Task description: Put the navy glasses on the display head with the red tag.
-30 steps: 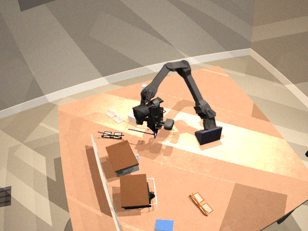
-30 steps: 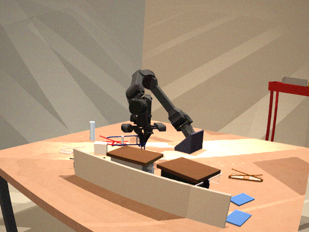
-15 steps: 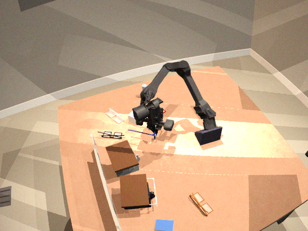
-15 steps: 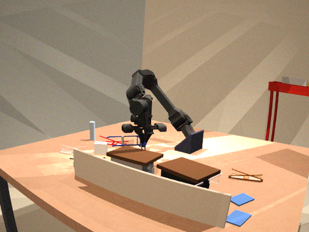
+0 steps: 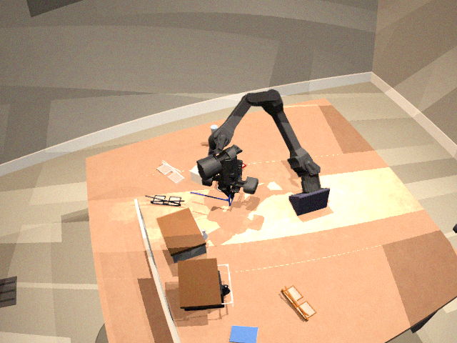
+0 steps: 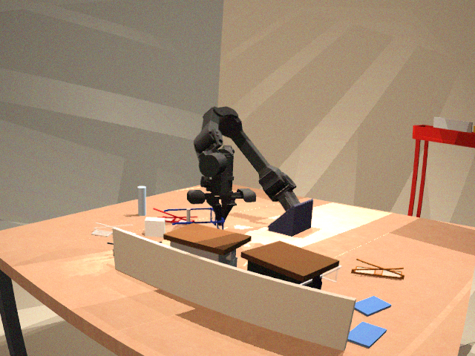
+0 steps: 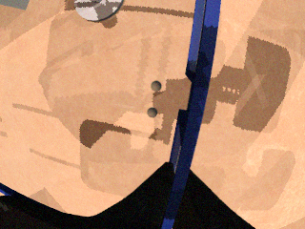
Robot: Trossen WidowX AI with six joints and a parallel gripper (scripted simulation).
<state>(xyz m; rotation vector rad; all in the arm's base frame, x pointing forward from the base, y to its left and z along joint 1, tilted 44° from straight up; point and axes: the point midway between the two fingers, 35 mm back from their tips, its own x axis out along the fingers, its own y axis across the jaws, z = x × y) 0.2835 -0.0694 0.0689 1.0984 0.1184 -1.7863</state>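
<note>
The white post is 12 cm to the right of my gripper tip and 3 cm below it. The rest, counted from my gripper tip: display head (20 cm ahead, 33 cm to the left); white cube (6 cm ahead, 20 cm to the right, 3 cm below); long white board (34 cm ahead, 21 cm to the left).
</note>
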